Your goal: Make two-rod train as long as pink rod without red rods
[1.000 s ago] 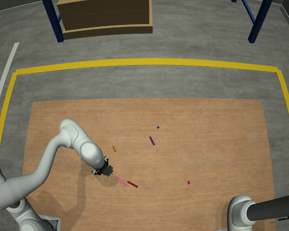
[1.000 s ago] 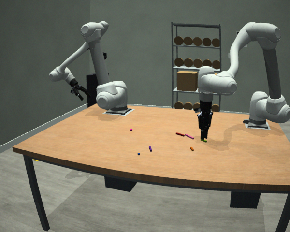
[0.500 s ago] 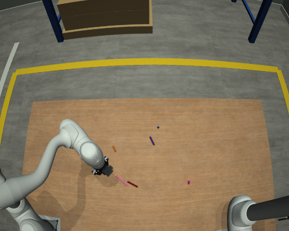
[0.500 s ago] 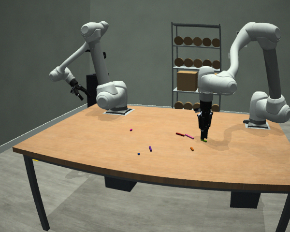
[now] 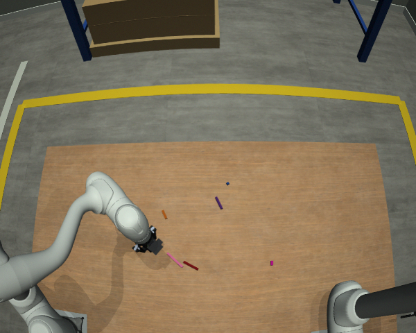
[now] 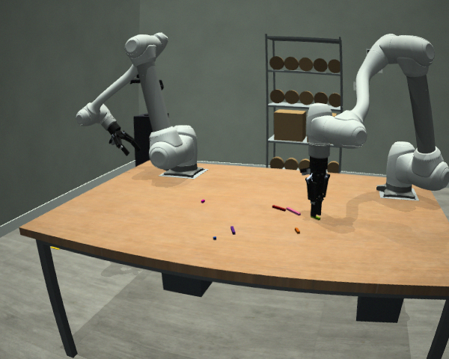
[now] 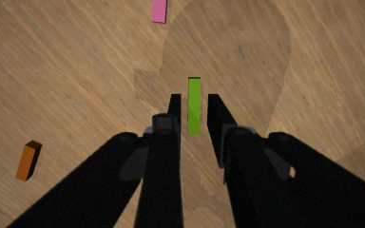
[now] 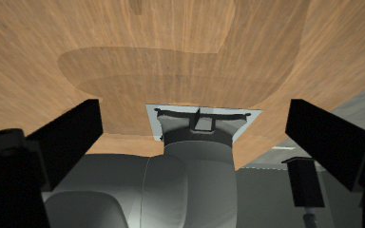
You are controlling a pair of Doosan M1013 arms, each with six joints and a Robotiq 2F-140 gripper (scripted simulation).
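Right now the lime rod is 40 mm below my left hand. Also, from my left hand: red rod 180 mm to the right, 60 mm behind, 40 mm below; orange rod 160 mm ahead, 40 mm to the right, 40 mm below; pink rod 110 mm to the right, 40 mm below, 40 mm behind.
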